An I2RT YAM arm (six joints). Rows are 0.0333 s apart.
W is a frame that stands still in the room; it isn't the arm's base.
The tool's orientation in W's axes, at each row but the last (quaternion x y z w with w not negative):
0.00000, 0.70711, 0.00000, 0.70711
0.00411, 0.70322, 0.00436, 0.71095
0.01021, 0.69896, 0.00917, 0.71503
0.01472, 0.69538, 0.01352, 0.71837
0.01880, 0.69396, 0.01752, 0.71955
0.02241, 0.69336, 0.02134, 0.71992
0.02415, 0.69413, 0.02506, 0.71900
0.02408, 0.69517, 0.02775, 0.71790
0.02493, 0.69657, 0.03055, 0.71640
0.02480, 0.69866, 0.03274, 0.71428
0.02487, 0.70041, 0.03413, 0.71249
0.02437, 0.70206, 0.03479, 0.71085
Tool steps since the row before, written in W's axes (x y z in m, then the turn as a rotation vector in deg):
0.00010, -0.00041, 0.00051, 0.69, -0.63, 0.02
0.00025, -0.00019, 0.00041, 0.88, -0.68, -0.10
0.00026, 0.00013, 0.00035, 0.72, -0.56, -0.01
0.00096, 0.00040, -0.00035, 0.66, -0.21, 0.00
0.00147, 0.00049, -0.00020, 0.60, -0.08, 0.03
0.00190, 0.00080, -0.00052, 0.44, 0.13, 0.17
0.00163, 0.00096, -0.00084, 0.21, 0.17, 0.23
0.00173, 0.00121, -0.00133, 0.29, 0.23, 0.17
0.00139, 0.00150, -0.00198, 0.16, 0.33, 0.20
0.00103, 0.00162, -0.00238, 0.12, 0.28, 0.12
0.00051, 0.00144, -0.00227, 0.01, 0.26, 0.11
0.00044, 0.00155, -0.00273, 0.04, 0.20, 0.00
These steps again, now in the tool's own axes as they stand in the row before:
-0.00051, -0.00041, 0.00010, -0.02, -0.63, 0.69
-0.00041, -0.00019, 0.00025, 0.10, -0.68, 0.88
-0.00034, 0.00014, 0.00027, 0.01, -0.56, 0.72
0.00040, 0.00039, 0.00095, 0.01, -0.21, 0.66
0.00028, 0.00048, 0.00146, -0.01, -0.08, 0.60
0.00064, 0.00077, 0.00188, -0.14, 0.14, 0.45
0.00096, 0.00090, 0.00160, -0.21, 0.19, 0.22
0.00147, 0.00110, 0.00169, -0.14, 0.24, 0.30
0.00213, 0.00133, 0.00134, -0.17, 0.34, 0.17
0.00253, 0.00141, 0.00099, -0.09, 0.29, 0.13
0.00239, 0.00124, 0.00049, -0.09, 0.27, 0.02
0.00286, 0.00131, 0.00043, 0.02, 0.20, 0.04

